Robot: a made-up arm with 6 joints.
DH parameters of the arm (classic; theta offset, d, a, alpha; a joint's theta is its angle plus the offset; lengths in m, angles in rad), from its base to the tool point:
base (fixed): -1.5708 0.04 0 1.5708
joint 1: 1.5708 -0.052 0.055 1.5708
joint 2: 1.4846 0 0.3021 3.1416
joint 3: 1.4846 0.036 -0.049 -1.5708
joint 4: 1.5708 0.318 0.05 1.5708
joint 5: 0 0.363 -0.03 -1.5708
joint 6: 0 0.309 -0.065 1.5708
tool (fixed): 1.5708 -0.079 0 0
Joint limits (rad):
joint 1: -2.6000..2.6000
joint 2: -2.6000..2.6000
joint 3: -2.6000..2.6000
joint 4: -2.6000..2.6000
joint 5: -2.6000..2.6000
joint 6: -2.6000..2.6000
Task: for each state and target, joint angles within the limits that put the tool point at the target. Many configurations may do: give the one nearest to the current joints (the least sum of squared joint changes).
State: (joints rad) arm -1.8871 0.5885 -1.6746 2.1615 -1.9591 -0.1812
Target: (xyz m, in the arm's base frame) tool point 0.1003 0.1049 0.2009
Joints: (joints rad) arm -1.9471 -0.0477 -0.7753 2.5489 -2.5643 -0.3872
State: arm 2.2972 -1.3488 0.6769 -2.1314 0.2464 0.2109
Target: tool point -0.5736 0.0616 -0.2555
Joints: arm 2.2201 -1.5847 0.8182 -2.1556 0.3475 0.2152
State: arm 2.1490 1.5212 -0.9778 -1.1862 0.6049 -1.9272
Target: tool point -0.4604 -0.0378 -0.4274
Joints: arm 2.2534 1.2018 -1.0350 -1.2445 0.5984 -2.1117
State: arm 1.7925 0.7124 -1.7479 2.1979 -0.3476 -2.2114
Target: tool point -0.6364 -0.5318 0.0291
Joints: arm 1.3741 1.6362 -2.4975 2.3144 -0.2156 -2.0933
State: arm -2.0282 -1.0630 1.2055 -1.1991 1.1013 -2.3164
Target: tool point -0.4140 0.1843 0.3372
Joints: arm -1.6023 -1.1599 1.3305 -0.6473 0.5580 -2.1679
